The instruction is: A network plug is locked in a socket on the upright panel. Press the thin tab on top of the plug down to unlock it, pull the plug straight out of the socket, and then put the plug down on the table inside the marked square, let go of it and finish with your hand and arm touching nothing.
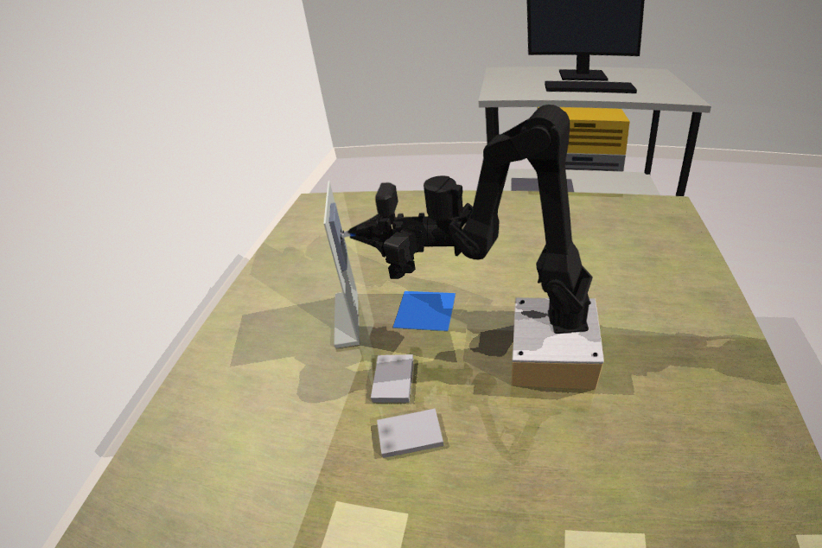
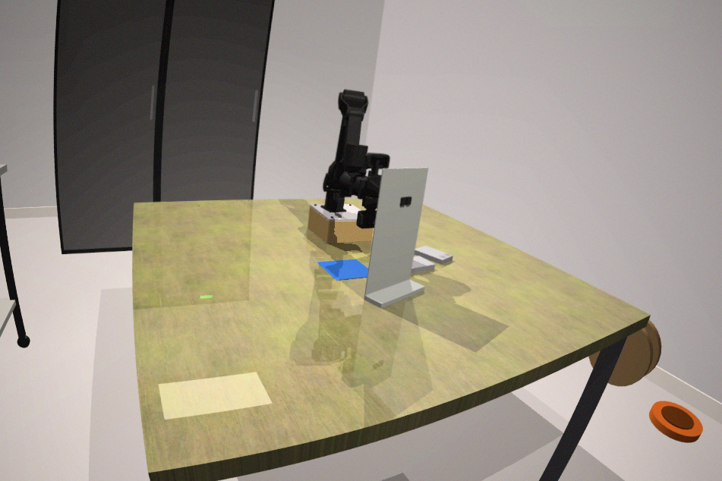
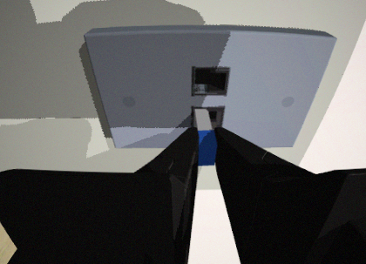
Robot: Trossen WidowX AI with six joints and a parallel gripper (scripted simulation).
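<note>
My gripper tip is now 220 mm above the blue marked square, 120 mm past it and 10 mm to the left of it. Also, from my gripper tip: grey panel (80 mm below, 30 mm ahead, 10 mm to the left); network plug (10 mm ahead).
</note>
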